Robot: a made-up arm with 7 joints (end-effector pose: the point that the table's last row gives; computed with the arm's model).
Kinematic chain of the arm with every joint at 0, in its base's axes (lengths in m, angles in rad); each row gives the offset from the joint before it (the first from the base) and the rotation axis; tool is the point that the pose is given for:
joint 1: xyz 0 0 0.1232 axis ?
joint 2: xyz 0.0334 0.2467 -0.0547 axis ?
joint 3: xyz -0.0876 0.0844 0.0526 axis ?
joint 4: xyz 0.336 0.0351 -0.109 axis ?
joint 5: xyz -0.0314 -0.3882 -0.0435 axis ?
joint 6: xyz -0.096 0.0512 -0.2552 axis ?
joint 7: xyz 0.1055 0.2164 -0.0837 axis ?
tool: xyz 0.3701 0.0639 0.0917
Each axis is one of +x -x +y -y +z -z.
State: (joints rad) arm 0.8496 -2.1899 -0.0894 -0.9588 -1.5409 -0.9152 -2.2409
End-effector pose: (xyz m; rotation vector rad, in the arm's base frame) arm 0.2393 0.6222 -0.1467 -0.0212 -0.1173 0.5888
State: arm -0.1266 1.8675 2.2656 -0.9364 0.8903 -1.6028 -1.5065
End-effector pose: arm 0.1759 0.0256 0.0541 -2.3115 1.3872 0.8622
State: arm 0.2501 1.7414 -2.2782 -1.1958 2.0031 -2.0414 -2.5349
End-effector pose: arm -0.0643 -0.1094 -0.0468 1.3557 0.5063 -2.2630
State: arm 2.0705 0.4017 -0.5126 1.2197 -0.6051 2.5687 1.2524
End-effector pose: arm -0.5577 0.4043 0.2534 0.4868 -0.0388 -0.0915
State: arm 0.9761 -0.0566 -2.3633 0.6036 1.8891 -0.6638 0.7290
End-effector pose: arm -0.6381 -0.2205 0.7067 -2.5461 1.6135 -0.7630
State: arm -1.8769 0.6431 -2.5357 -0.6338 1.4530 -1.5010 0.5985
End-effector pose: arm -0.3400 -0.3020 0.1637 0.2757 -1.7104 -1.8918
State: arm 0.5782 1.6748 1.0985 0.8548 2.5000 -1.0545 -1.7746
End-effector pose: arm 0.5299 0.5126 0.8230 1.6305 -1.3069 0.4320
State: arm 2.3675 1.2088 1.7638 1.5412 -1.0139 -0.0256 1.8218
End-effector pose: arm 0.6411 0.4466 -0.4526 1.1696 0.1257 0.0779
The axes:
joint 1: +y
joint 2: +z
joint 3: -y
joint 4: +z
joint 5: -z
joint 6: -x
joint 7: -z

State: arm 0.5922 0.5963 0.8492 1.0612 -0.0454 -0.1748 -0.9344
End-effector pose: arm 0.0404 0.6741 0.0404 0.2074 -0.5390 2.4859
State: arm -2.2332 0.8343 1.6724 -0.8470 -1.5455 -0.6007 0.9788
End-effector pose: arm -0.3381 0.5234 0.1174 0.4413 2.4658 -1.6839
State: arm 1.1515 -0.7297 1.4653 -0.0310 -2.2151 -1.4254 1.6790
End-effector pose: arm 0.2740 -0.2744 -0.0149 -0.9709 1.2104 -0.3067
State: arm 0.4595 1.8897 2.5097 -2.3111 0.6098 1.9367 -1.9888
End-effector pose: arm -0.1471 0.3092 1.1635 -2.0730 -0.4645 -2.0886
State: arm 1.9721 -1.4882 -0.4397 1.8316 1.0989 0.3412 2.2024
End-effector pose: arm -0.5928 -0.0887 0.2648 2.7393 -0.4843 1.3595
